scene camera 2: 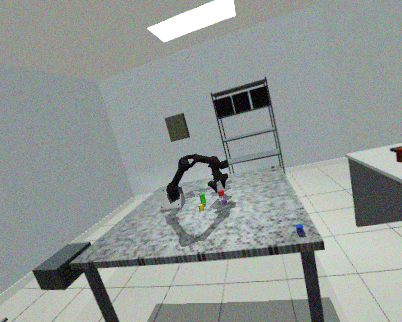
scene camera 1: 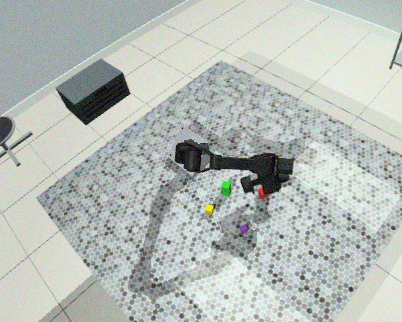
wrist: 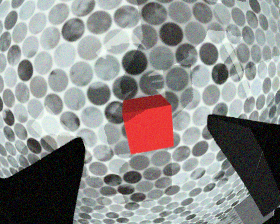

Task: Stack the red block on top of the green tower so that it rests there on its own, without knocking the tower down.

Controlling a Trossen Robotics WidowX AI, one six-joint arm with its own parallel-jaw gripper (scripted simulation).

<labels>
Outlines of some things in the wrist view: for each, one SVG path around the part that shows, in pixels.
The gripper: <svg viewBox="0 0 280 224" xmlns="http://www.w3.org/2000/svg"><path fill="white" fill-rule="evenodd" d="M280 211L262 224L280 224ZM81 137L62 144L60 148L55 149L55 151L39 159L36 163L30 164L30 166L22 169L22 171L11 174L11 176L6 178L0 178L0 224L74 223L72 219L74 219L77 192L79 192L82 169L84 169L86 148ZM209 114L206 119L206 127L209 128L211 137L214 138L221 152L225 154L227 161L234 167L235 172L239 174L241 181L244 182L247 191L250 192L250 196L254 199L257 208L260 209L262 216L265 217L266 214L280 206L280 124L251 121L251 119L224 116L224 114Z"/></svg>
A red block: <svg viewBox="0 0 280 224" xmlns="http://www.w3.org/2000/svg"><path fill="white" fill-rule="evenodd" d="M161 94L124 101L122 116L124 116L131 154L156 151L156 149L174 146L174 139L172 139L171 104Z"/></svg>
</labels>
